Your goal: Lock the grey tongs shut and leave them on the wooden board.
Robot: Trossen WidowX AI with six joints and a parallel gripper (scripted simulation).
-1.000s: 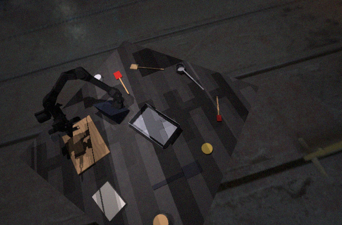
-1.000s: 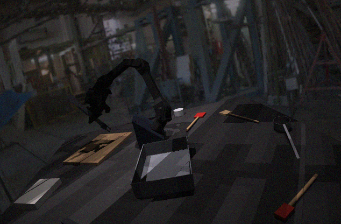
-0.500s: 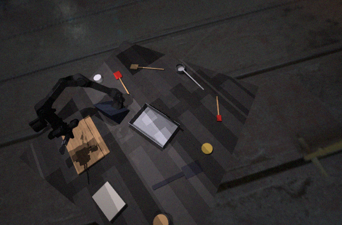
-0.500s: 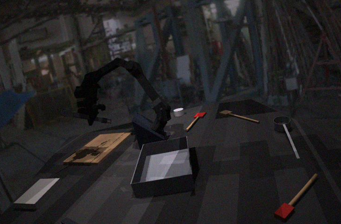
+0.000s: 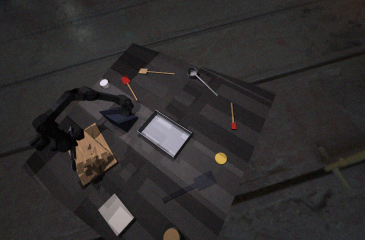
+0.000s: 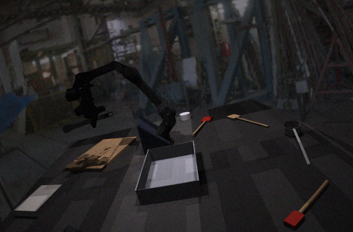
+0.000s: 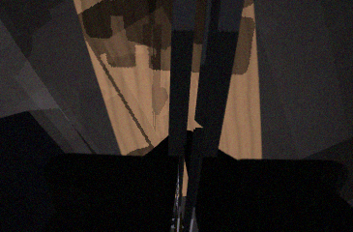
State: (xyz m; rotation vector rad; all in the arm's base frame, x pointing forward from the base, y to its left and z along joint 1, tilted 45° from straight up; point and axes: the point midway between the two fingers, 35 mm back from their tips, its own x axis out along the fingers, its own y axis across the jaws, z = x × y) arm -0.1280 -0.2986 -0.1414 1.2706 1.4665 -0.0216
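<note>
The wooden board lies 14 cm below my gripper tip. From my gripper tip the other things lie so: dark spatula (70 cm ahead, 15 cm below, 5 cm to the left); then white slab (36 cm ahead, 24 cm to the right, 14 cm below); then roasting tin (42 cm ahead, 29 cm to the left, 12 cm below).
</note>
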